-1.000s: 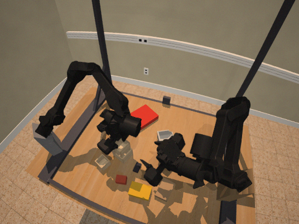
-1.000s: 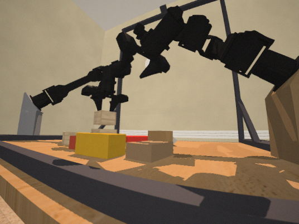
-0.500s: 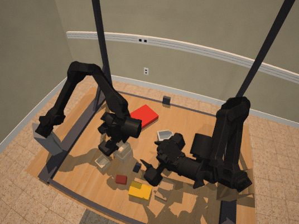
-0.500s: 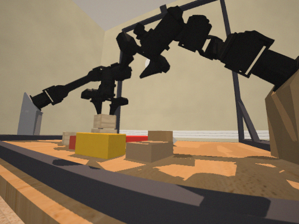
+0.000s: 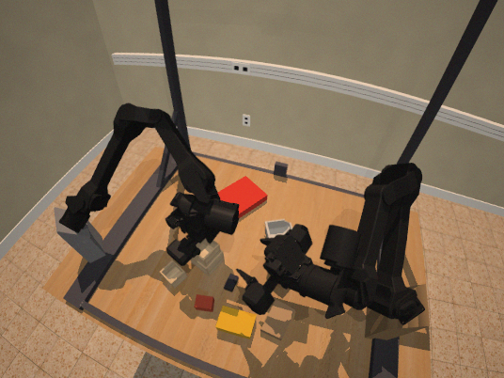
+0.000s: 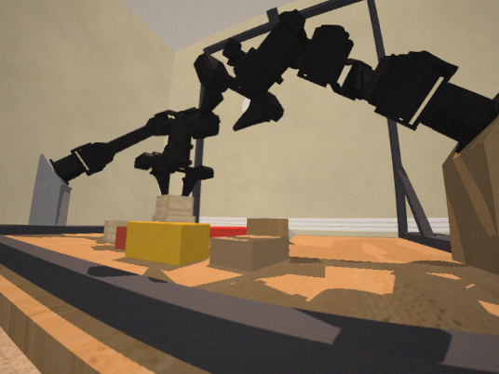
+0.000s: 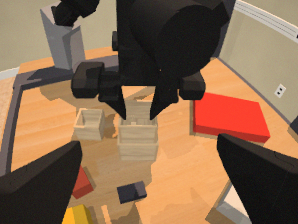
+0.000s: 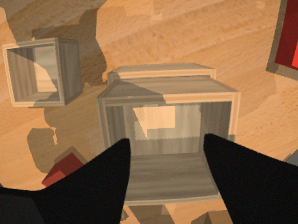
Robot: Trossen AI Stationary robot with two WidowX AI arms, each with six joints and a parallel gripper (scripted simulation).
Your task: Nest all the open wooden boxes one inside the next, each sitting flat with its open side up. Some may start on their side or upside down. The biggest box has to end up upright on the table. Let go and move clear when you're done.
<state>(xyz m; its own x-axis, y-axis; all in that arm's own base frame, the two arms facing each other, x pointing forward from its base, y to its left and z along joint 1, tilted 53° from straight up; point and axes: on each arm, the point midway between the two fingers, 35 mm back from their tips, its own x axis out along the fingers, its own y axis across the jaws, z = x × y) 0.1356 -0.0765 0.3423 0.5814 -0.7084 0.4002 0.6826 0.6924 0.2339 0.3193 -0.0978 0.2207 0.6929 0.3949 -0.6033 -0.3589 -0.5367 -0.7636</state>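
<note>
My right hand is 80 mm short of the small wooden box, 80 mm to the left of it and 110 mm above it. Also, from my right hand: small red block 140 mm ahead, 40 mm to the left, 110 mm below; then small dark block 50 mm ahead, 90 mm to the left, 120 mm below; then grey-white open box 130 mm behind, 210 mm to the left, 100 mm below.
</note>
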